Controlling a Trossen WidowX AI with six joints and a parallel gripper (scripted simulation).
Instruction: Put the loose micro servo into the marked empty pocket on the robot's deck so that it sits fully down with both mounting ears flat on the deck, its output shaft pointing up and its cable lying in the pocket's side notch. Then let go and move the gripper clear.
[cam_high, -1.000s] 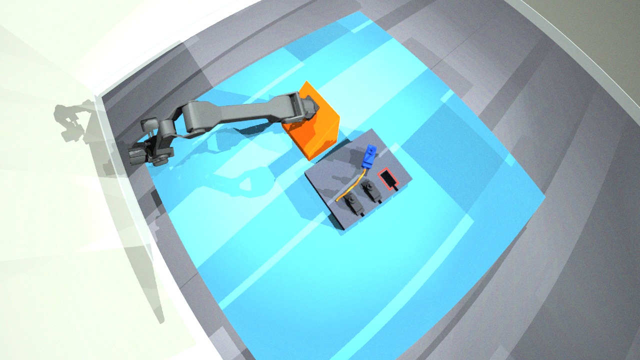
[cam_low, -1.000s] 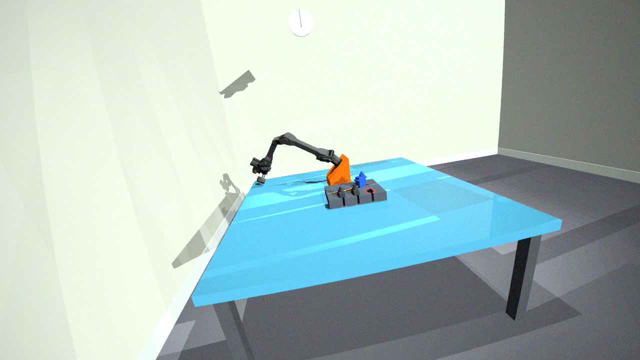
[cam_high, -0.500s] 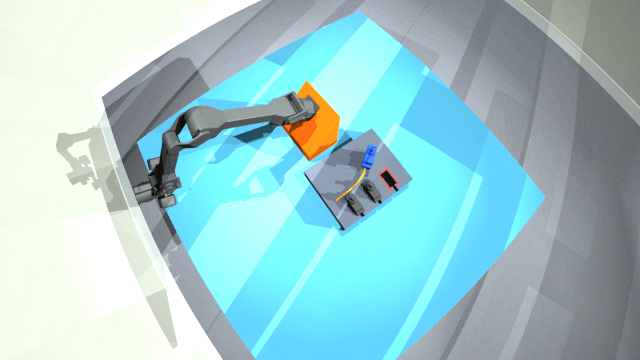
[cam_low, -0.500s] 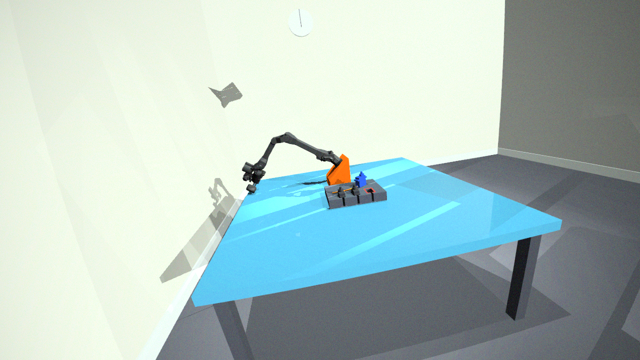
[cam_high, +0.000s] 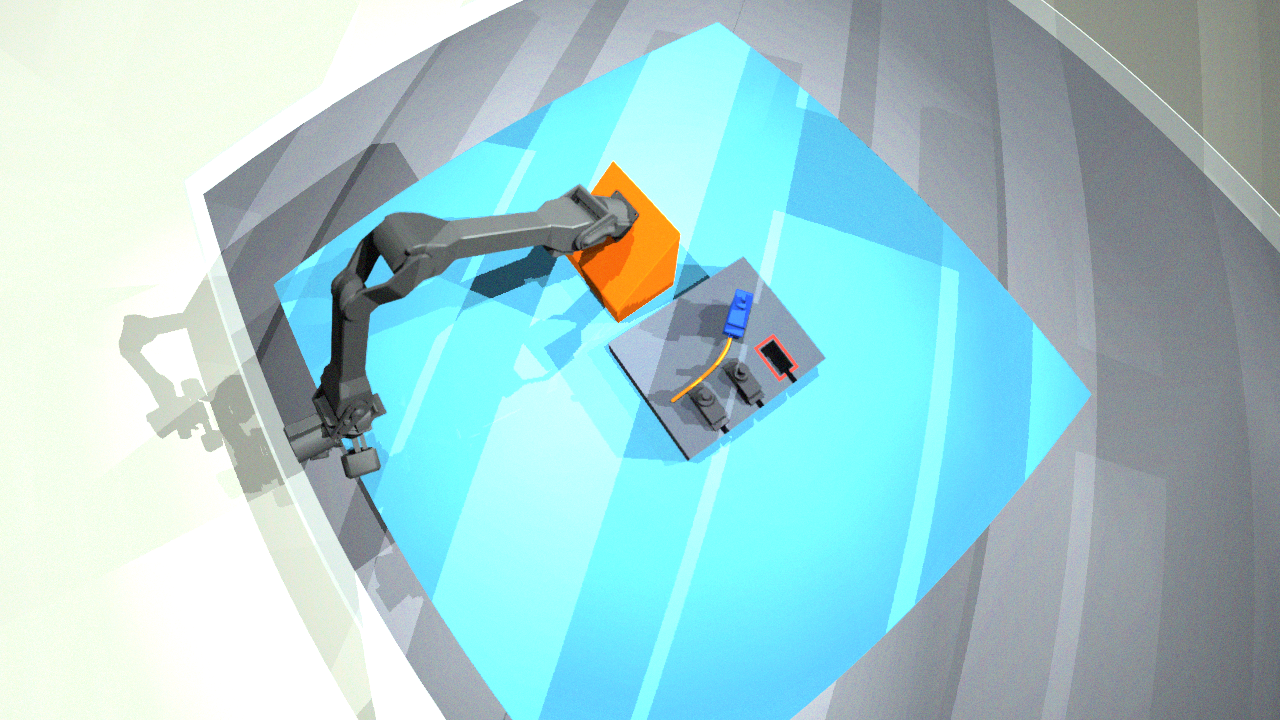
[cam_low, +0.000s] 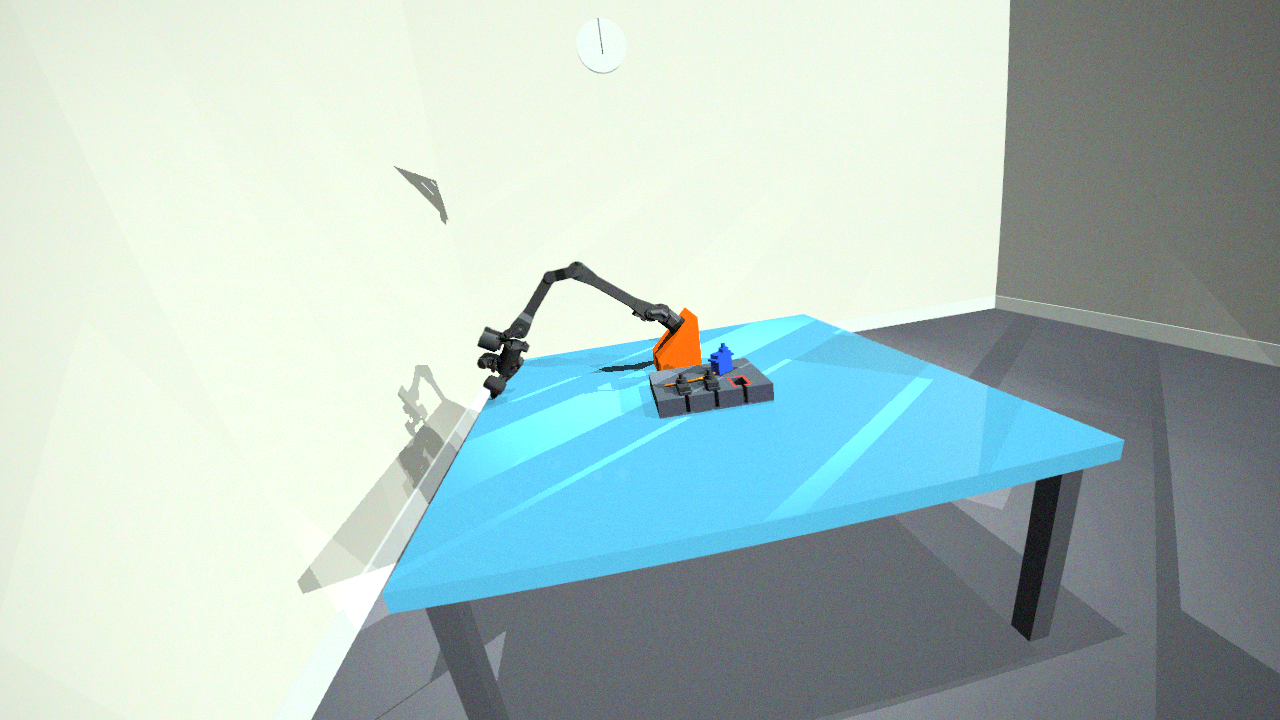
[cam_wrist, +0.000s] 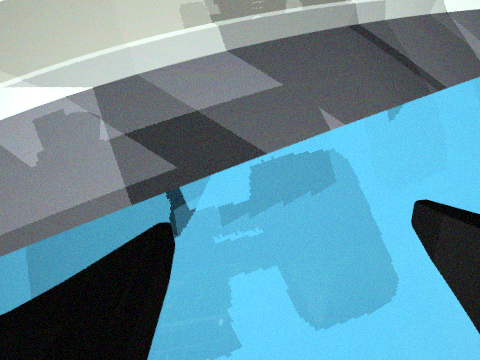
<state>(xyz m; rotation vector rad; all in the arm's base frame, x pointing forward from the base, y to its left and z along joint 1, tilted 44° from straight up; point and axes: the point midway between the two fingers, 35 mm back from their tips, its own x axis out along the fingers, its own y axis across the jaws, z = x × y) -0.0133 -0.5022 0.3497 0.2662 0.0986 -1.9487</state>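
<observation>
Now: gripper tip 250 mm short of the grey deck, 640 mm to the right of it and 10 mm below it.
</observation>
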